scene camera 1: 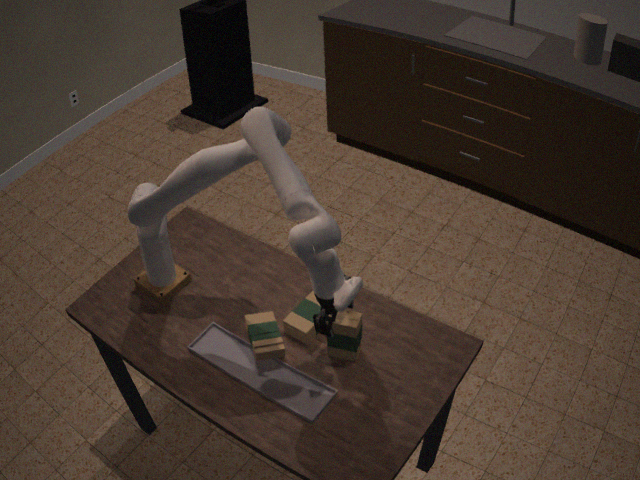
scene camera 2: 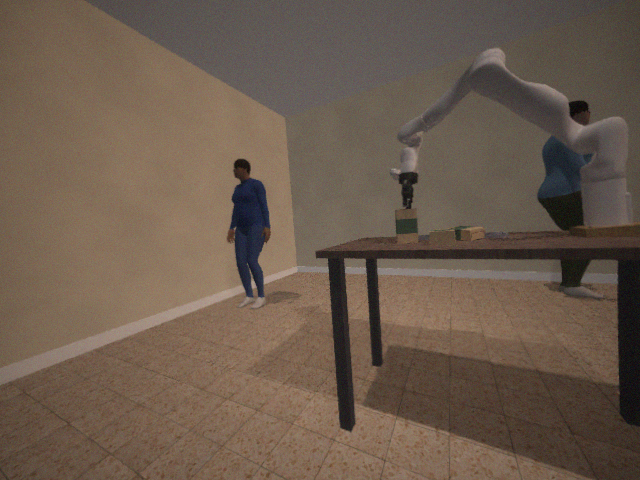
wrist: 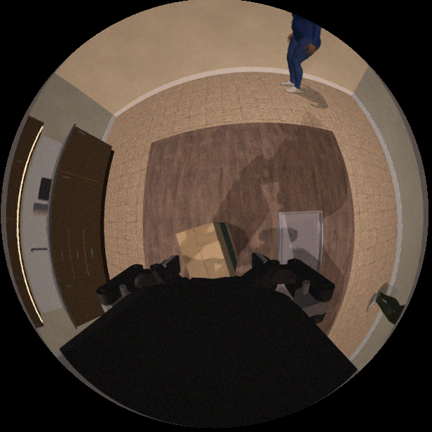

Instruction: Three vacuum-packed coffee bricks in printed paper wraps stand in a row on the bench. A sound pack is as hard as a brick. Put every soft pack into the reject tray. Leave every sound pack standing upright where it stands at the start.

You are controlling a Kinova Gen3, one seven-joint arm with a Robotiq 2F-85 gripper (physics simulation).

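Where they show: gripper, fingertip midpoint: (scene camera 1: pixel 339 320) (scene camera 2: pixel 406 209); arm's base, origin of the base link: (scene camera 1: pixel 162 276) (scene camera 2: pixel 605 225).
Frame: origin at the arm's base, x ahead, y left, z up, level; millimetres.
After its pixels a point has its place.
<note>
One coffee brick (scene camera 1: pixel 344 342) {z 39, x 607, y 101 mm} (scene camera 2: pixel 406 226) {z 36, x 586, y 146 mm} (wrist: pixel 202 251), tan with a green band, stands upright at the right end of the group. My gripper (scene camera 1: pixel 337 321) {z 106, x 589, y 107 mm} (scene camera 2: pixel 407 205) {z 106, x 589, y 107 mm} (wrist: pixel 215 262) is open and empty, pointing down close above its top; the near part of this pack is hidden in the wrist view. A second brick (scene camera 1: pixel 299 327) {z 16, x 469, y 88 mm} (scene camera 2: pixel 442 236) {z -3, x 450, y 221 mm} lies flat beside it, partly hidden by the gripper in scene camera 1. A third brick (scene camera 1: pixel 264 331) {z 16, x 404, y 22 mm} (scene camera 2: pixel 471 233) {z -5, x 364, y 92 mm} lies with its front end over the back rim of the grey reject tray (scene camera 1: pixel 222 352) {z -30, x 333, y -80 mm} (wrist: pixel 301 221). Whether it rests on the rim is unclear.
The wooden bench (scene camera 1: pixel 408 356) {z -33, x 741, y 204 mm} (scene camera 2: pixel 516 253) {z -46, x 263, y 332 mm} (wrist: pixel 190 165) carries the arm's base plate (scene camera 1: pixel 178 281) {z -4, x 57, y 19 mm} at its far left. A kitchen counter (scene camera 1: pixel 392 87) stands behind. A person in blue (scene camera 2: pixel 250 211) (wrist: pixel 301 45) stands away from the bench; another person (scene camera 2: pixel 560 180) is behind the arm.
</note>
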